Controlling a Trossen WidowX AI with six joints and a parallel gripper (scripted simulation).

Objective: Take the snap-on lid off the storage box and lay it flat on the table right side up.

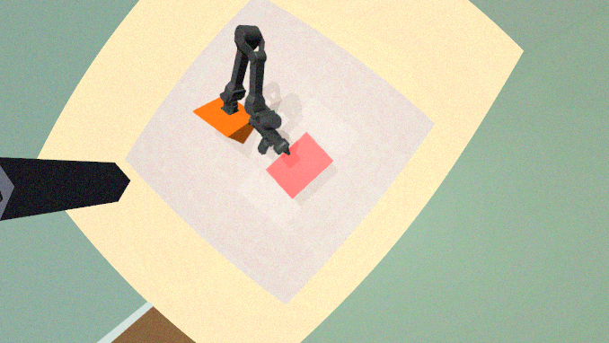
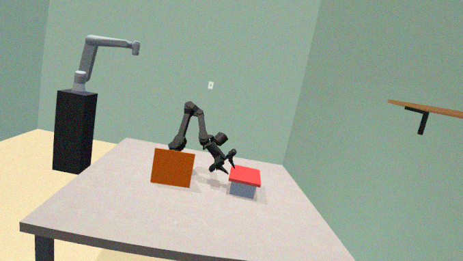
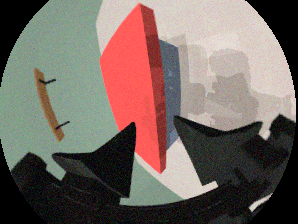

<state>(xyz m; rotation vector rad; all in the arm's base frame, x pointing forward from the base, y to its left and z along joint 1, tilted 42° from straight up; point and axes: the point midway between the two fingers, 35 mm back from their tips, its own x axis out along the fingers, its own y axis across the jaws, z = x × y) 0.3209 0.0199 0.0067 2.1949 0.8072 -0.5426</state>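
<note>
My gripper tip is 80 mm short of the red lid and 10 mm to the left of it. The rest, counted from my gripper tip: storage box 80 mm ahead, 10 mm to the right, 50 mm below.
</note>
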